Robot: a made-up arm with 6 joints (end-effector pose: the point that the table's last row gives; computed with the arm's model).
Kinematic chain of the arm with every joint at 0, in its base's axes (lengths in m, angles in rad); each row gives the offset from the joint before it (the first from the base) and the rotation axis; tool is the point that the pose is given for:
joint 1: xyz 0 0 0.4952 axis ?
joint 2: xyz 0 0 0 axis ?
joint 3: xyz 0 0 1.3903 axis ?
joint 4: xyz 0 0 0 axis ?
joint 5: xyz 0.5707 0 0 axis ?
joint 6: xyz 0 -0.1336 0 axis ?
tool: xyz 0 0 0
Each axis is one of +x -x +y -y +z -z.
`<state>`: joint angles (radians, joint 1 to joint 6).
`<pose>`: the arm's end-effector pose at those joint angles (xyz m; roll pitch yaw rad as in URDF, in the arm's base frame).
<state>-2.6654 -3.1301 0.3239 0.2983 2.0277 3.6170</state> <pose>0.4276 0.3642 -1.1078 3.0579 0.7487 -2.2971</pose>
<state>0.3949 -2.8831 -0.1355 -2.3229 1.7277 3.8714</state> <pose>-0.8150 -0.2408 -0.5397 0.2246 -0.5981 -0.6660</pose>
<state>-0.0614 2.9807 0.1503 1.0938 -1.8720 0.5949</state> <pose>-0.2875 -0.0438 -1.1649 1.1660 -0.5331 -1.4593</pose>
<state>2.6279 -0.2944 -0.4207 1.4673 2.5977 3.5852</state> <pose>-0.1495 0.1002 1.8856 1.1044 -0.1615 -1.0623</pose>
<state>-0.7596 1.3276 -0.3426 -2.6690 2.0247 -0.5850</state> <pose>0.9754 -0.7623 0.2681 0.5322 -0.5419 2.8798</pose>
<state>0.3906 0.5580 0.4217 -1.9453 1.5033 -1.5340</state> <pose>1.1693 0.5343 1.4739 2.9849 0.3798 -1.1616</pose>
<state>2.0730 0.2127 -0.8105 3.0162 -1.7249 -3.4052</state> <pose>-0.4074 0.4664 1.3756 0.3486 -0.6964 1.9112</pose>
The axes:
joint 1: +z
joint 2: +y
joint 3: -y
joint 4: -x
joint 5: -y
joint 6: -x

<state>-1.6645 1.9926 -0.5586 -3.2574 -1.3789 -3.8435</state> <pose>0.0570 -0.8118 -0.4045 0.4600 1.1585 -1.9515</pose>
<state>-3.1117 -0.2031 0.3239 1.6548 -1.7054 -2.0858</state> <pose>-0.1455 -0.0156 2.2590 1.0480 -0.0044 1.4422</pose>
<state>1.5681 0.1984 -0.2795 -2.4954 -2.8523 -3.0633</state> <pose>-0.1047 0.7441 1.5243 -2.4470 -0.6985 -1.7997</pose>
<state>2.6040 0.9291 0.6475 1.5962 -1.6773 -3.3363</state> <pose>-1.4612 0.8671 1.2971 1.4878 -0.0538 0.9378</pose>
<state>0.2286 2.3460 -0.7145 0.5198 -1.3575 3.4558</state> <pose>0.4447 -0.0156 -0.5902 -1.3978 -0.9761 -1.8649</pose>
